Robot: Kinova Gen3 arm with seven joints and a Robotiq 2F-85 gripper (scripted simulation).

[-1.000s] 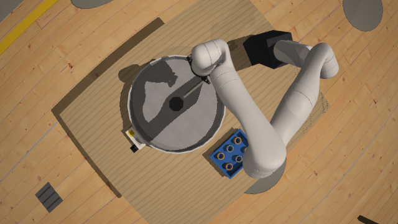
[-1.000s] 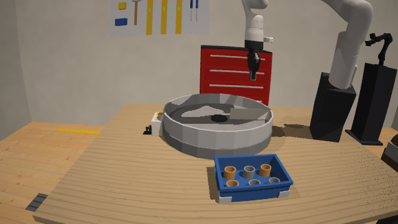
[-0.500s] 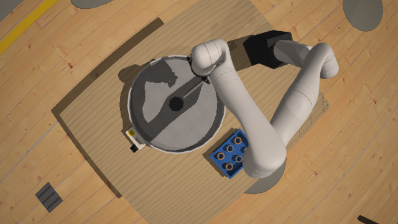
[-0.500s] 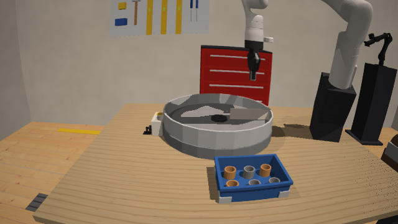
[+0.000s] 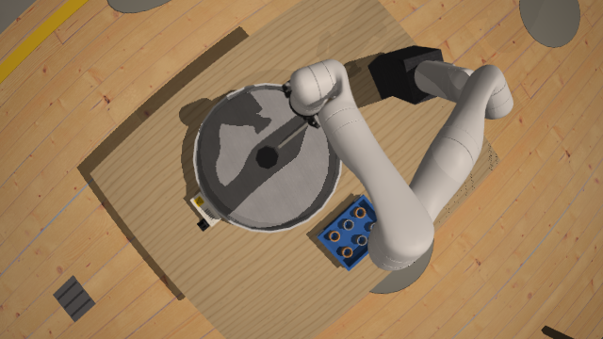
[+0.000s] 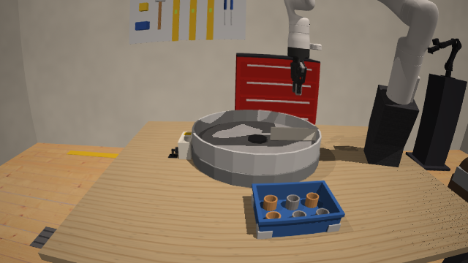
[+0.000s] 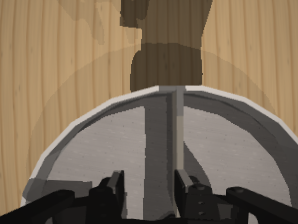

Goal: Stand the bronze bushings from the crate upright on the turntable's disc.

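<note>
The blue crate is 1 cm ahead of my hand, 39 cm to the left of it and 20 cm below it. The rest, counted from my hand: grey turntable disc (12 cm ahead, 6 cm to the left, 17 cm below).
</note>
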